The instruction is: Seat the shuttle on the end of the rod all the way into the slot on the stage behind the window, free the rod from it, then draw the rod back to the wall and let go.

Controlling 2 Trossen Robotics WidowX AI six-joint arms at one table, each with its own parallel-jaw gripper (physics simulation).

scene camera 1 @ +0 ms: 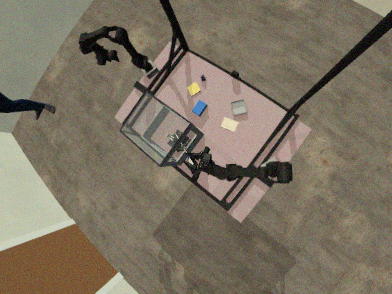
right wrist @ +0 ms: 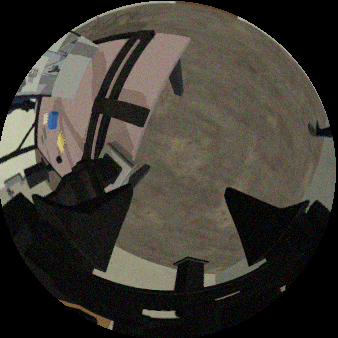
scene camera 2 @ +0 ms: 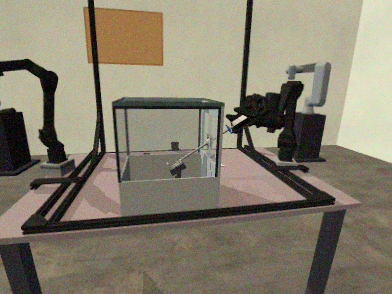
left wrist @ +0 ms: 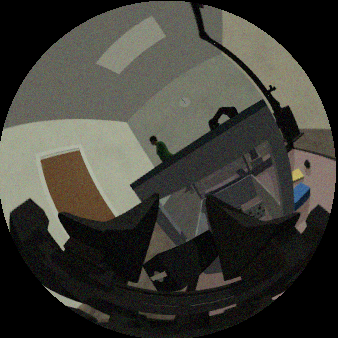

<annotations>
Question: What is my right gripper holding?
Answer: Nothing.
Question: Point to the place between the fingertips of my right gripper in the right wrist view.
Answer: At 181,190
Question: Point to a thin rod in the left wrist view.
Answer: At 172,269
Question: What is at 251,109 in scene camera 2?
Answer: My left gripper.
</annotations>
